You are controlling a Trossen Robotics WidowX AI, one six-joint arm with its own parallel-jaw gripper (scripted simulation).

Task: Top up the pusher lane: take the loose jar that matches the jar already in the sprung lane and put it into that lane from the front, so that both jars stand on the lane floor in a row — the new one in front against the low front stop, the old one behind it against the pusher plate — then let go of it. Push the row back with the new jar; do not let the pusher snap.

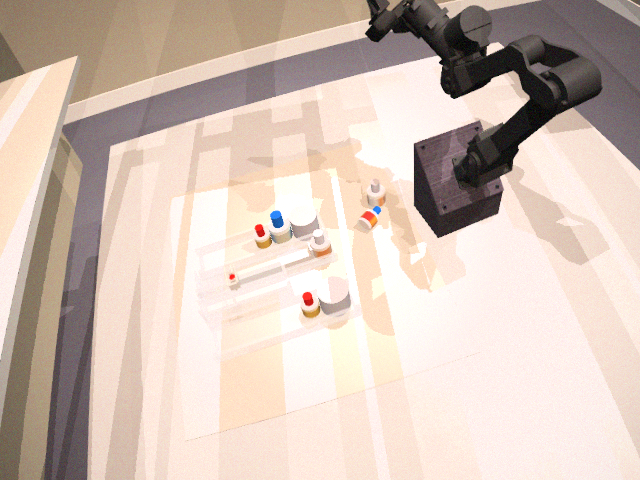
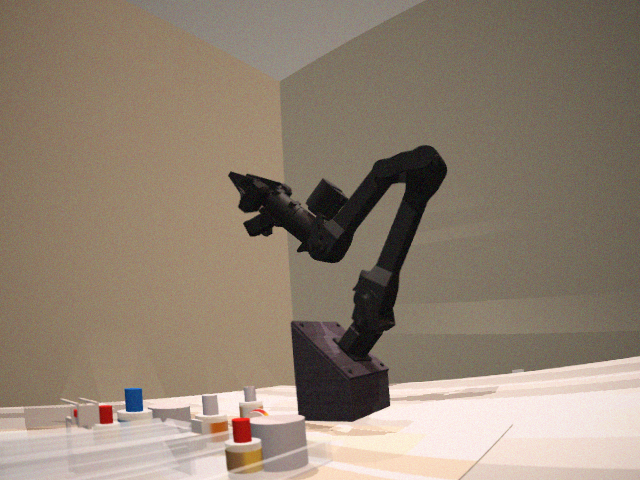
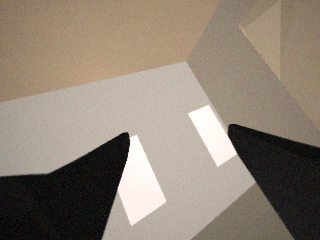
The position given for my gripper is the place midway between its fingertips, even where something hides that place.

Note:
My gripper (image 2: 238, 174) is open, with nothing in its grasp. Also in view: a jar (image 2: 215, 422), a grey cylinder (image 1: 333, 294) and a grey cylinder (image 1: 303, 219).
My gripper shows as well in image 3 (image 3: 177, 133).

